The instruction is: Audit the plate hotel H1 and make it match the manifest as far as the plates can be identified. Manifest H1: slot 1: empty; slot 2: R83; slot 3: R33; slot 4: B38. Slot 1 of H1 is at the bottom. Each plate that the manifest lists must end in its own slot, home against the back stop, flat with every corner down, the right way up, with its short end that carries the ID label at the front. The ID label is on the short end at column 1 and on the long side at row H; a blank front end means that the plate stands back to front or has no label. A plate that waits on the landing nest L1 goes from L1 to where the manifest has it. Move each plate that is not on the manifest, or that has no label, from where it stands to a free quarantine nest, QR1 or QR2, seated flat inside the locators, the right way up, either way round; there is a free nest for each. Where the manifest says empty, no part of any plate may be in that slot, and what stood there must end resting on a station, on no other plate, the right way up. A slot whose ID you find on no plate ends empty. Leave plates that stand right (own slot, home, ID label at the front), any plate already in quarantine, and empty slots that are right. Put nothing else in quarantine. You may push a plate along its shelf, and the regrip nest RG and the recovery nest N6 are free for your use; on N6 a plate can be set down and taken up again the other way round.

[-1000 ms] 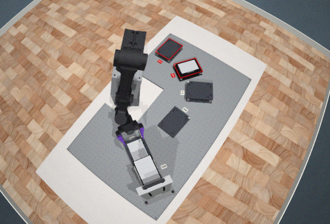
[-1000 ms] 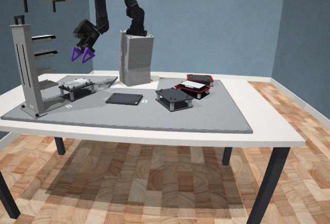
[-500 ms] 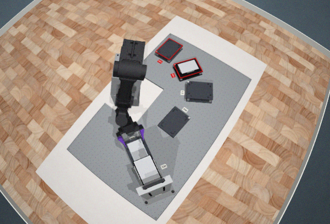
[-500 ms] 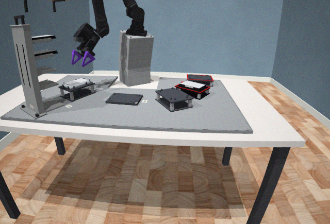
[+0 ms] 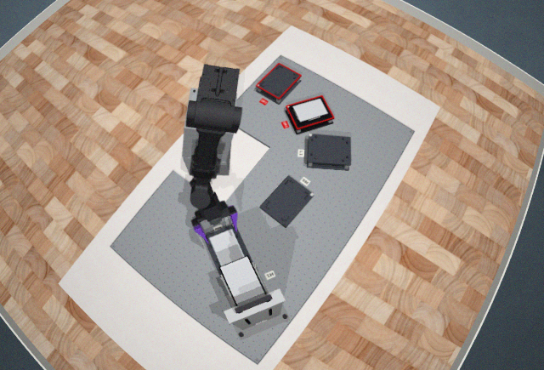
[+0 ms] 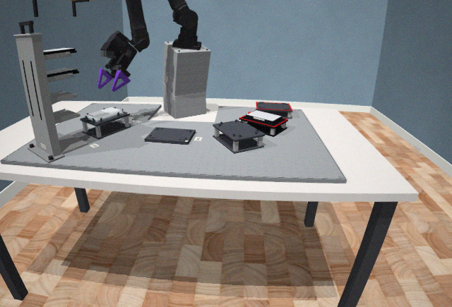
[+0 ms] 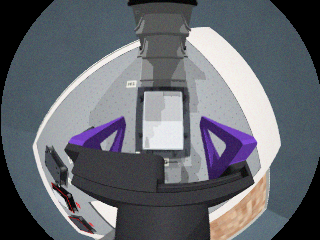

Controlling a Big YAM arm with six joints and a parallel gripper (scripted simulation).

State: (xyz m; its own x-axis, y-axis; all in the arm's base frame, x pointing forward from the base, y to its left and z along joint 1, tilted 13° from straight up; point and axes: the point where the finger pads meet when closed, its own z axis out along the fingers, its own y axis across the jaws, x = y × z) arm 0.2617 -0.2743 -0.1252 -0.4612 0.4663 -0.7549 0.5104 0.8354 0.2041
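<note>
My gripper is now 2 cm short of the white plate, 1 cm to the left of it and 10 cm above it. Also, from my hand: plate hotel H1: 24 cm ahead, 15 cm to the right, 3 cm above; regrip nest RG: 2 cm ahead, 1 cm to the right, 11 cm below; flat pad N6: 7 cm ahead, 27 cm to the left, 16 cm below.
</note>
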